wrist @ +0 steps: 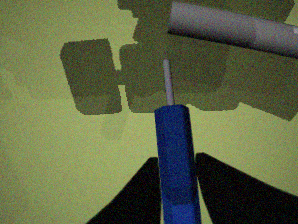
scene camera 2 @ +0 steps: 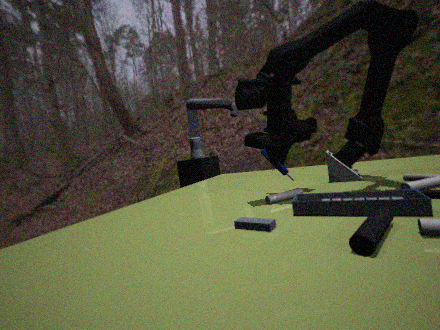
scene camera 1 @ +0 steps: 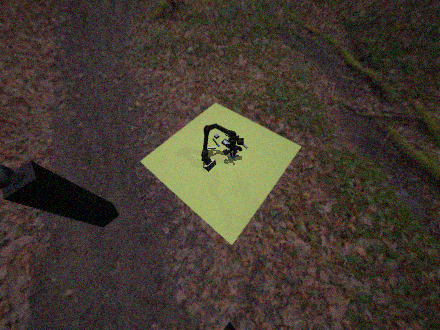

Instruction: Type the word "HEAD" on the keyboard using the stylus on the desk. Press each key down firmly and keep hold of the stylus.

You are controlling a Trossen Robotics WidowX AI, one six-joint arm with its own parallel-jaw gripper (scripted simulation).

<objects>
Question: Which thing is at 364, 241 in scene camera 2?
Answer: A dark cylinder.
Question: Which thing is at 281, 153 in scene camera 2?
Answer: My gripper.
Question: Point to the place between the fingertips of my gripper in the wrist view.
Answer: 176, 163
</objects>
